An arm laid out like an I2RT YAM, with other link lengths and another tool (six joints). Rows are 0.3 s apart.
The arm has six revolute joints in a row. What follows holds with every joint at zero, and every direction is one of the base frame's.
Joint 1 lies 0.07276 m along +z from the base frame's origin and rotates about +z.
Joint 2 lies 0.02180 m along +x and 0.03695 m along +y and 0.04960 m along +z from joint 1 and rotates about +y.
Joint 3 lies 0.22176 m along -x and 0.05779 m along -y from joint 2 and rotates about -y.
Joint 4 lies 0.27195 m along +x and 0.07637 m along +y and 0.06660 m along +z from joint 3 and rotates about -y.
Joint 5 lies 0.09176 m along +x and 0.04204 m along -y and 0.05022 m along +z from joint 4 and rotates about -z.
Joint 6 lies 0.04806 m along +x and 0.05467 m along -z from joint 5 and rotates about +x.
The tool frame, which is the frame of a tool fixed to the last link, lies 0.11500 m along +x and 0.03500 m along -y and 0.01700 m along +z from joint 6; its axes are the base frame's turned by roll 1.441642, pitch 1.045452 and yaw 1.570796 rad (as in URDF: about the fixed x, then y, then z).
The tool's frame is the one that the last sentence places.
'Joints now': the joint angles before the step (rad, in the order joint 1, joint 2, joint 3, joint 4, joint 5, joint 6). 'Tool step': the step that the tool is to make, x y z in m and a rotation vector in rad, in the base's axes. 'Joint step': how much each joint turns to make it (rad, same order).
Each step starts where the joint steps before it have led.
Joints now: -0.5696 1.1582 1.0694 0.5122 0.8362 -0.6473
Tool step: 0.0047 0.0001 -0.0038 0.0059 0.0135 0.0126
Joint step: 0.0051 0.0024 -0.0044 -0.0088 -0.0078 0.0014
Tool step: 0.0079 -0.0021 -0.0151 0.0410 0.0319 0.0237
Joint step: 0.0059 -0.0048 -0.0124 -0.0660 -0.0101 0.0338
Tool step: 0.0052 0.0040 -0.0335 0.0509 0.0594 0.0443
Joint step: 0.0104 -0.0570 -0.0966 -0.0596 -0.0291 0.0304
